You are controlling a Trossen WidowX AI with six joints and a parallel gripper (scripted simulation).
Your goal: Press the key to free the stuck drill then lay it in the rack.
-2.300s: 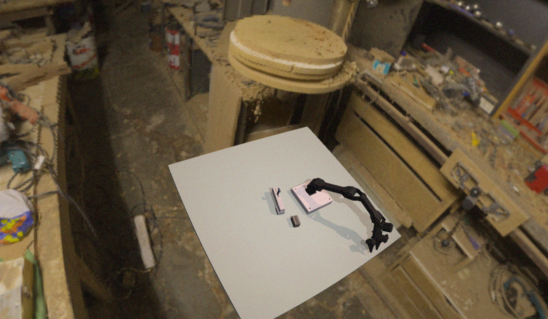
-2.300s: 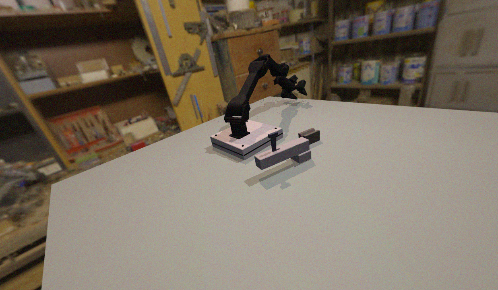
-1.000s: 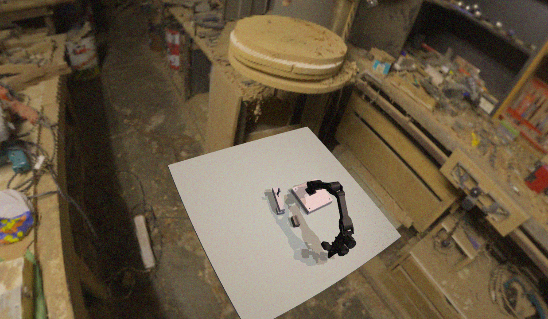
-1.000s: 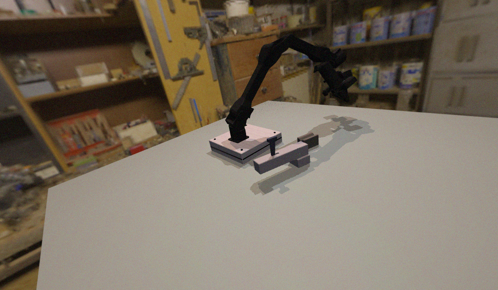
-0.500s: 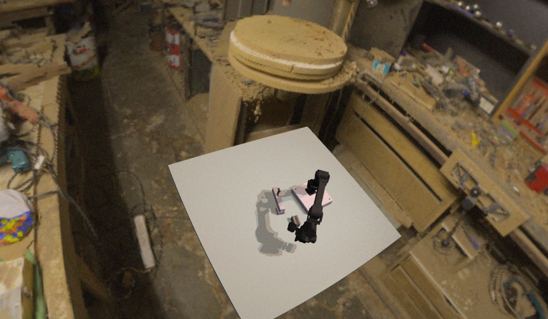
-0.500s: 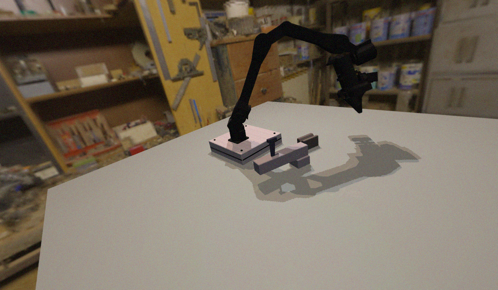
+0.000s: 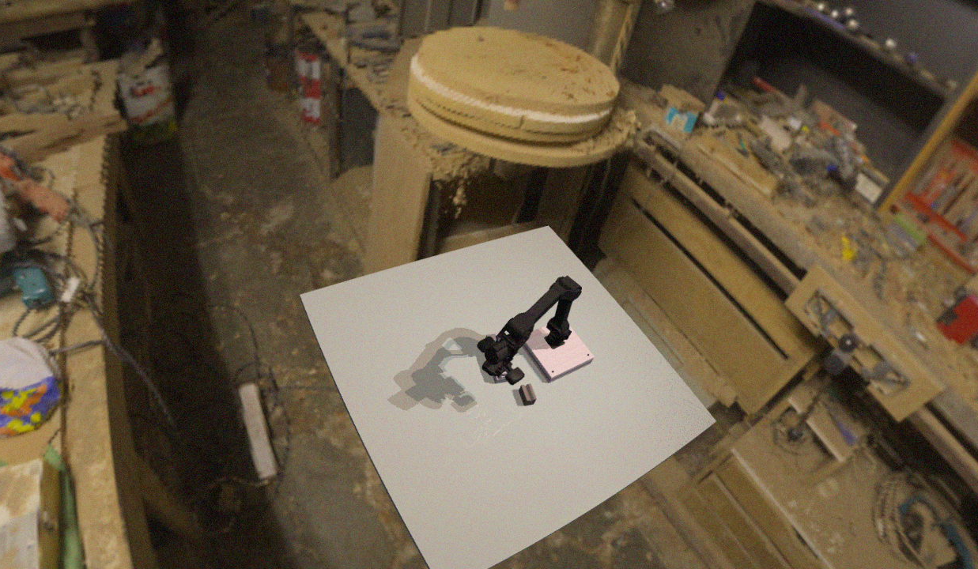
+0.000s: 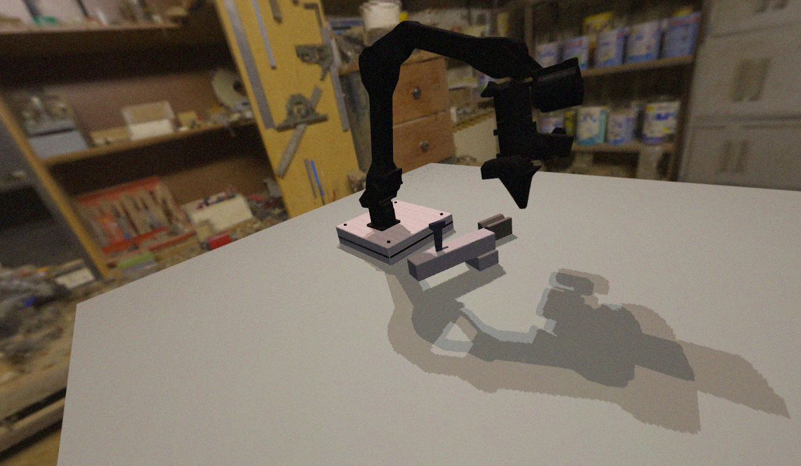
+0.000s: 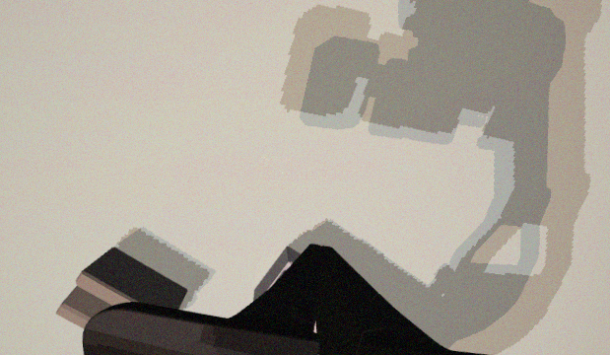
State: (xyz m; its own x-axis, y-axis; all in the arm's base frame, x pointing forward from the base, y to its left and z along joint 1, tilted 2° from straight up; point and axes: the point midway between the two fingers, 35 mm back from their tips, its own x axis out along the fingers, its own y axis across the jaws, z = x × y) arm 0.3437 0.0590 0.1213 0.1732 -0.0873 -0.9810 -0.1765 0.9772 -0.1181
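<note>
Right now the dark key is 120 mm to the right of my gripper tip, 100 mm behind it and 30 mm below it. The rest, counted from my gripper tip: housing block 90 mm to the right, 90 mm behind, 80 mm below; dark rack 120 mm behind, 110 mm below, 90 mm to the left; drill 90 mm behind, 70 mm to the right, 70 mm below.
</note>
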